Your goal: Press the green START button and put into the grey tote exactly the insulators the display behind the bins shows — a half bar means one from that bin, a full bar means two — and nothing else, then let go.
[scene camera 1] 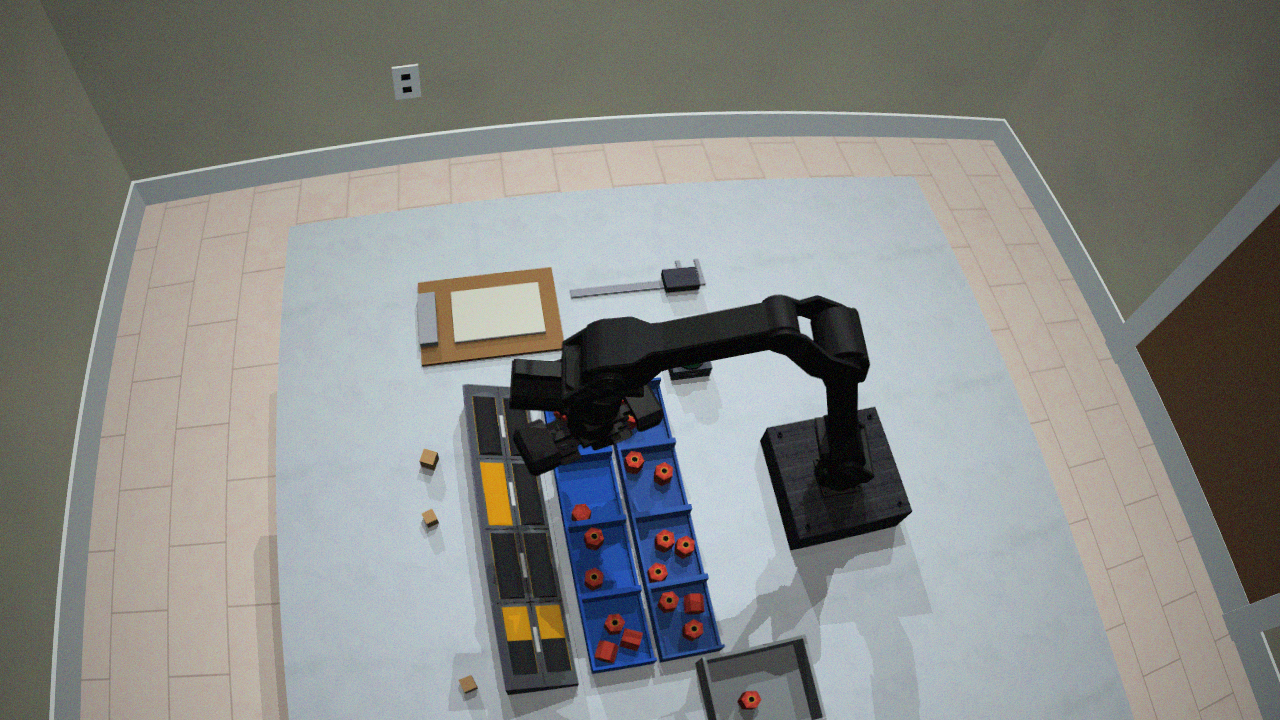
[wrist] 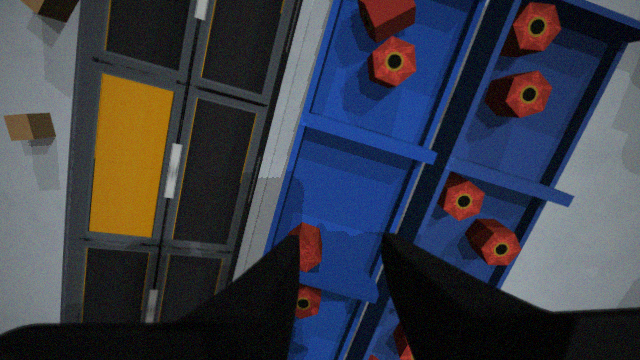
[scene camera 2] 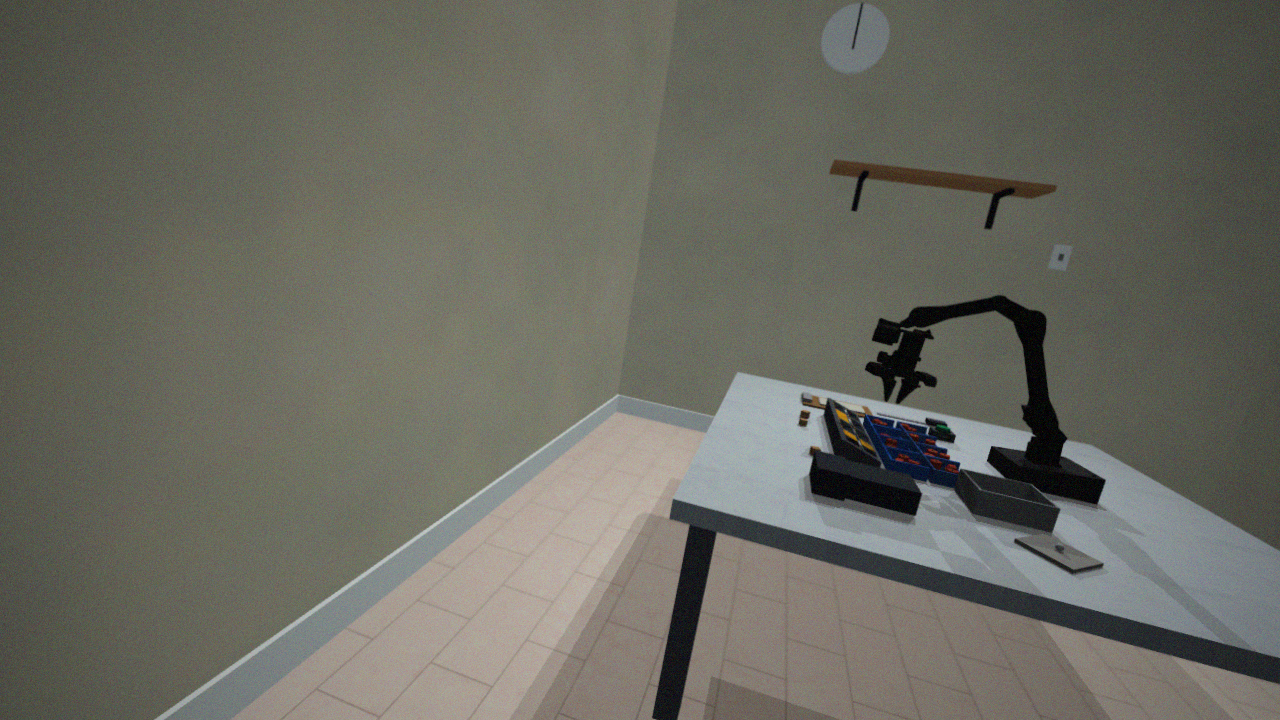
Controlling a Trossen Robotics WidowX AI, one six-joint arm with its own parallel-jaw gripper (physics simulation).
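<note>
My gripper (scene camera 2: 893, 401) (wrist: 340, 245) is partly open and empty, high above the blue bins (scene camera 1: 586, 483) (wrist: 350, 180). In the wrist view one red insulator (scene camera 1: 580, 512) (wrist: 310, 247), in the second bin from the far end of the display-side row, shows partly behind a fingertip. The display's second panel has a full yellow bar (scene camera 1: 495, 494) (wrist: 131, 155) on its left side; the nearest panel has half bars (scene camera 1: 516, 623) on both sides. The grey tote (scene camera 1: 811, 676) (scene camera 2: 1011, 514) holds one visible red insulator (scene camera 1: 750, 699). The green START button (scene camera 2: 941, 431) is mostly hidden by my arm in scene camera 1.
A clipboard (scene camera 1: 496, 311) and a caliper (scene camera 1: 682, 279) lie beyond the bins. Small wooden blocks (scene camera 1: 429, 458) (wrist: 30, 126) lie behind the display. A long black box (scene camera 2: 863, 483) stands beside the display and bins, and a flat plate (scene camera 2: 1058, 552) lies near the tote.
</note>
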